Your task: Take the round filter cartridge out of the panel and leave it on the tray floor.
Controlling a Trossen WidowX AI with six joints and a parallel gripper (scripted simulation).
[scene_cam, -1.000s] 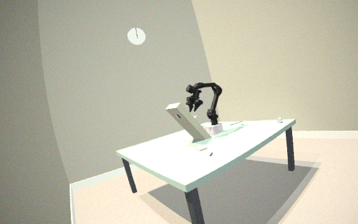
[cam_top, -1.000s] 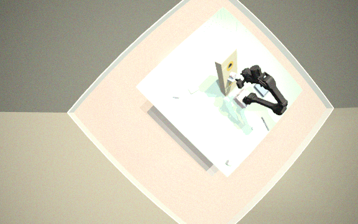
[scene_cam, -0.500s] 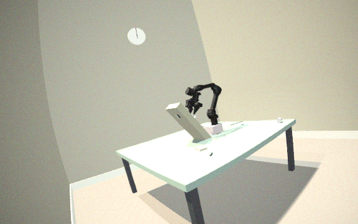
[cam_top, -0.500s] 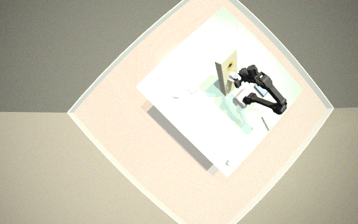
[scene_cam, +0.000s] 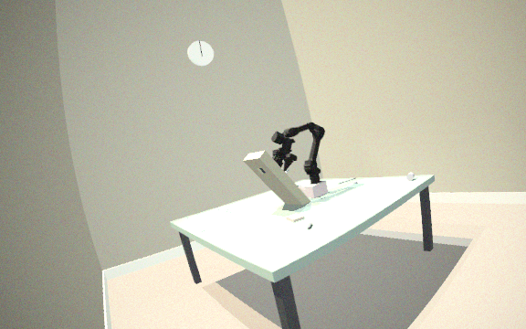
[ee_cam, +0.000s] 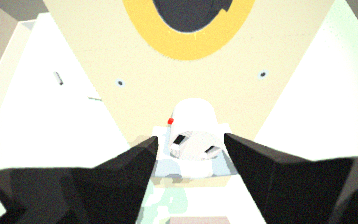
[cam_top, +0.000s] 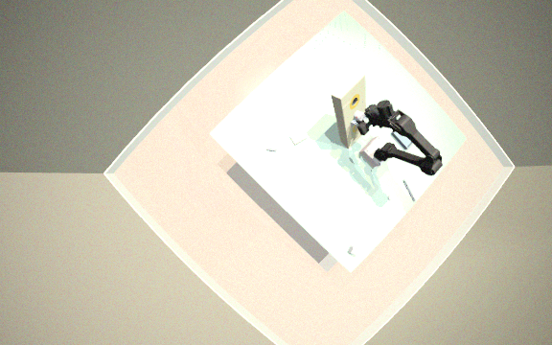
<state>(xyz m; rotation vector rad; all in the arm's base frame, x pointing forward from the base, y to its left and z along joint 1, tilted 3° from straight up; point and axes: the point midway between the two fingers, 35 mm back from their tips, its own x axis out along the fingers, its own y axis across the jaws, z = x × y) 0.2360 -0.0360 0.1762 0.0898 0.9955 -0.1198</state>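
Now: gripper tip 360 mm past the grey-blue tray, 230 mm to the left of it and 210 mm above it. From my gripper tip the other things lie so: round white filter cartridge: right at my gripper tip.
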